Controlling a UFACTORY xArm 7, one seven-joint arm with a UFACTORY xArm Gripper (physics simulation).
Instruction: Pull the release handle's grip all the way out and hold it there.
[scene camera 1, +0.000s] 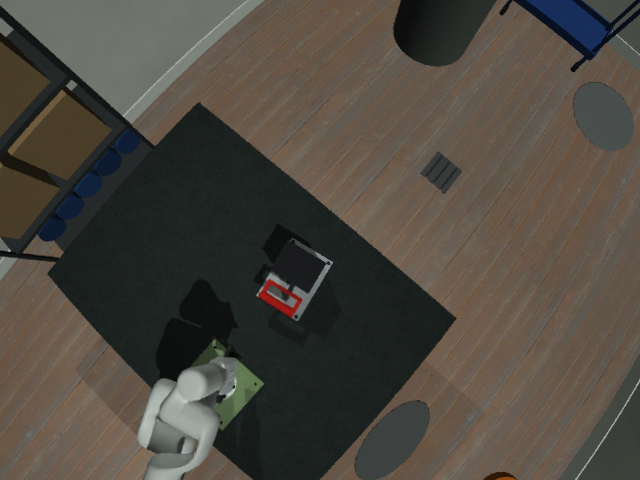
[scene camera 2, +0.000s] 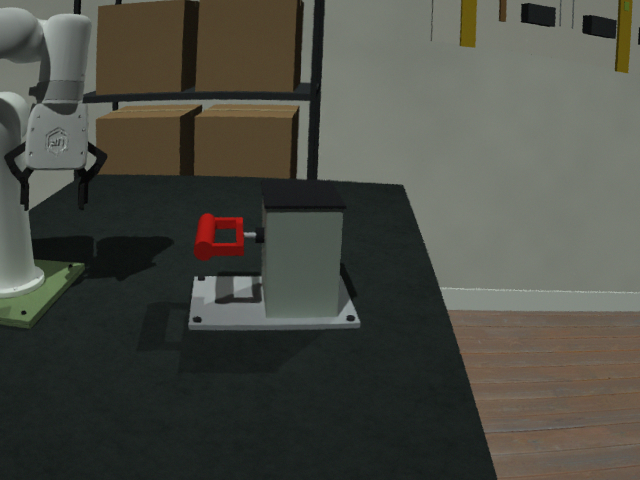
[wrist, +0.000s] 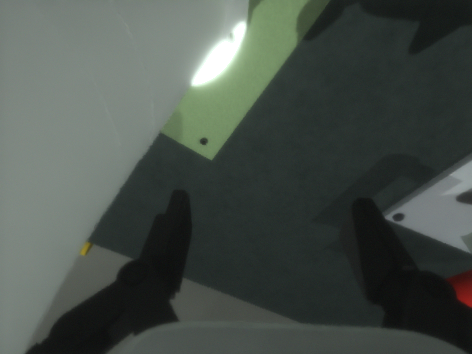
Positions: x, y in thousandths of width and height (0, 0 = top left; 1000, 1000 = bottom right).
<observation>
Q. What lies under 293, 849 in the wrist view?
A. My gripper.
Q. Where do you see a base plate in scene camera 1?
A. At 479, 620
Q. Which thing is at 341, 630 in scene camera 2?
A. A base plate.
</observation>
